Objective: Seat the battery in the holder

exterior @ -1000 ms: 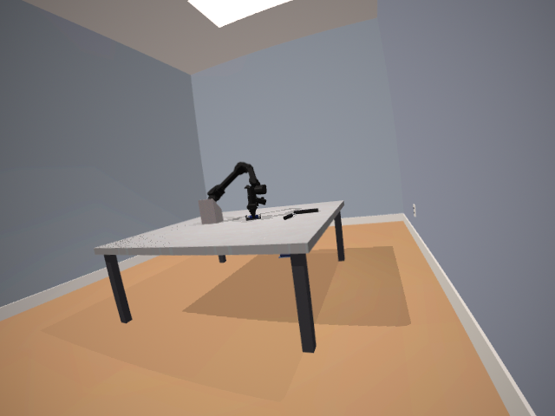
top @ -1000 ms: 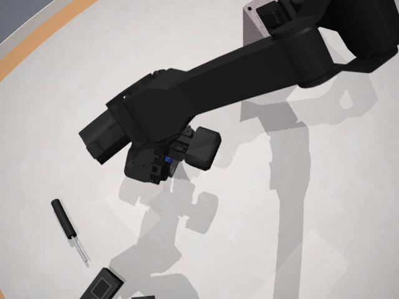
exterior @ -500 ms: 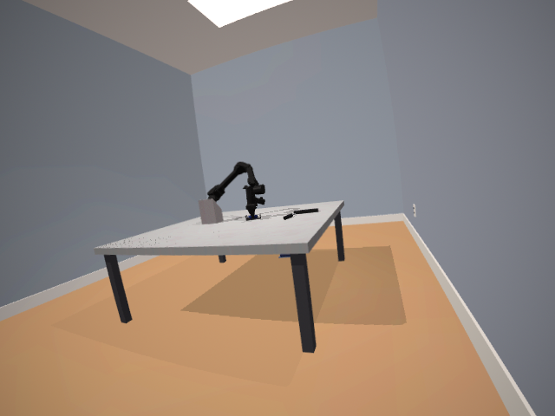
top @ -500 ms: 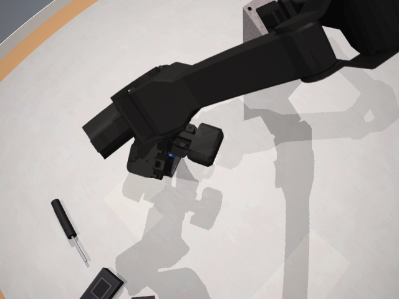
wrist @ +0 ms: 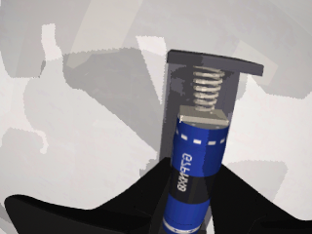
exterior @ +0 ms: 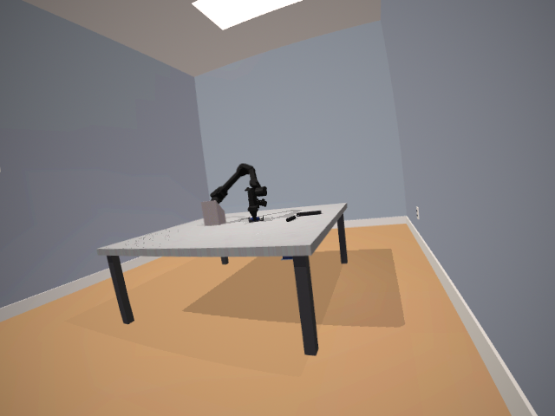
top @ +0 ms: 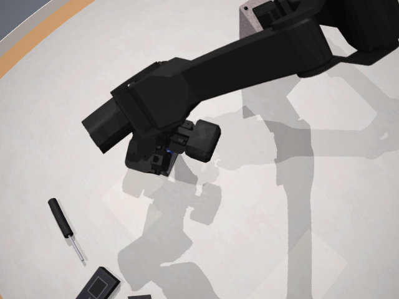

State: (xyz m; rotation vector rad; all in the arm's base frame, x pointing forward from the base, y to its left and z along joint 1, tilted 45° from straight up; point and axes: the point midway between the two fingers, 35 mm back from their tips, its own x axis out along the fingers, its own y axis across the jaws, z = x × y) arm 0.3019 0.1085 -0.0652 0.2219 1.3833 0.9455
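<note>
Right now my gripper tip is 10 mm below the battery. The rest, counted from my gripper tip: remote battery door 250 mm ahead, 200 mm to the left, 10 mm below; then black-handled screwdriver 280 mm ahead, 10 mm to the right; then dark remote control 330 mm ahead, 130 mm to the left, 10 mm above.
</note>
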